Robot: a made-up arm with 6 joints.
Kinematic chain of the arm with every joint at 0, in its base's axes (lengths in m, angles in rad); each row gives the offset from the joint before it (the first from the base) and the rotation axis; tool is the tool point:
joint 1: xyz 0 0 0.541 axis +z
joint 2: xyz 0 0 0 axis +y
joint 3: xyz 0 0 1.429 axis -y
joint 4: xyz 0 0 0 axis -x
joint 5: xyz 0.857 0 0 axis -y
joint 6: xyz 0 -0.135 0 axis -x
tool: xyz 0 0 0
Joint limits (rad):
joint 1: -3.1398..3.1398
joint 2: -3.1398..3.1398
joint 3: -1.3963..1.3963
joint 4: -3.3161..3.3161
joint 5: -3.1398..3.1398
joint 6: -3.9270..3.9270
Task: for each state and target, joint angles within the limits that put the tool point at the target. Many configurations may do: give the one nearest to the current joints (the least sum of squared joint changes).
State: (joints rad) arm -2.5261 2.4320 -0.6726 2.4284 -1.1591 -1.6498
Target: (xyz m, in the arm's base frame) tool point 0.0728 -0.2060 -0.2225
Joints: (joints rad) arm -1.8270 2.3662 -1.1451 2.7101 -1.1591 -1.6498
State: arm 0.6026 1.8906 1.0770 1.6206 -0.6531 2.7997
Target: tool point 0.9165 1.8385 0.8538
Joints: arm 1.1023 1.0840 0.5060 1.6632 -0.6531 2.7997
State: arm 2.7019 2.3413 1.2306 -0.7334 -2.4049 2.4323
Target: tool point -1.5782 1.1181 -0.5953
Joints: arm 2.5776 1.9412 1.2435 -0.7216 -2.4049 2.4323
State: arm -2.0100 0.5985 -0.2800 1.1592 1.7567 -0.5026
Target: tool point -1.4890 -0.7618 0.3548
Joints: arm -2.6340 1.1412 -0.1262 1.1263 1.7567 -0.5026
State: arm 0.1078 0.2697 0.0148 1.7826 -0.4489 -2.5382
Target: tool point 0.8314 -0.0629 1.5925
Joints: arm -0.1067 0.0365 -0.5660 1.7646 -0.4489 -2.5382
